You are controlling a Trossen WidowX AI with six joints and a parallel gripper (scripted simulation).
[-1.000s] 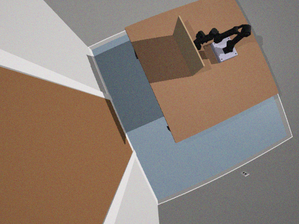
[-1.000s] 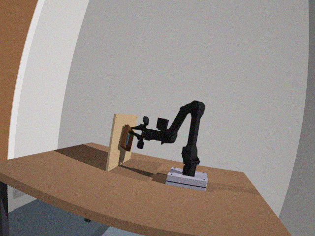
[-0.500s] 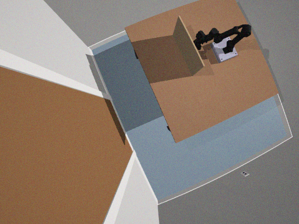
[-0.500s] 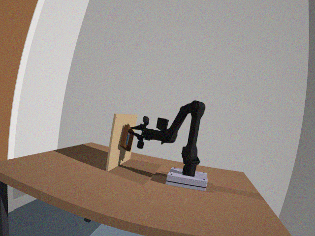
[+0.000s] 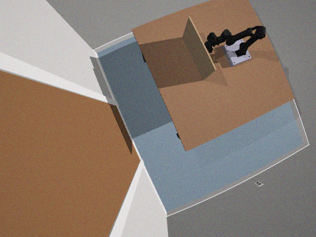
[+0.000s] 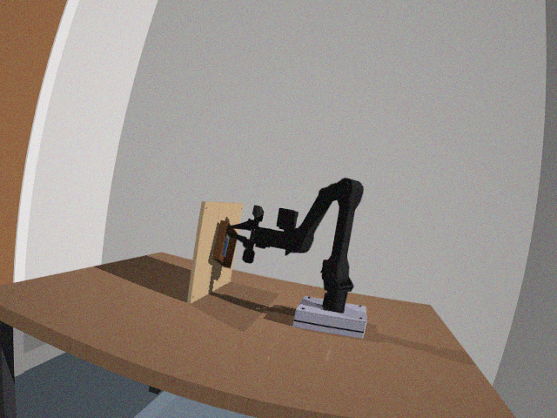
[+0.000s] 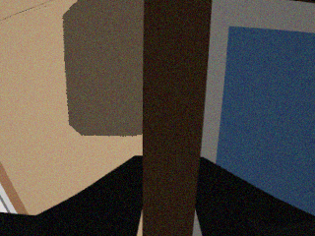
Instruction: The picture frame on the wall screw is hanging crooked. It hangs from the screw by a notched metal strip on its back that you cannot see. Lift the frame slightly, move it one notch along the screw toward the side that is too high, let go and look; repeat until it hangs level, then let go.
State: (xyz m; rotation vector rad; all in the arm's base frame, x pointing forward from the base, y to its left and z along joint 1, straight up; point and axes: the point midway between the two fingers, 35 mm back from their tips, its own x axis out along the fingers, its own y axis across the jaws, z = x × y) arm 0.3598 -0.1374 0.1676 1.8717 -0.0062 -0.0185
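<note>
Right now the picture frame is 50 mm below my gripper tip, 10 mm to the left of it and 10 mm ahead of it. Round my gripper tip: wall panel (70 mm below, 20 mm ahead).
</note>
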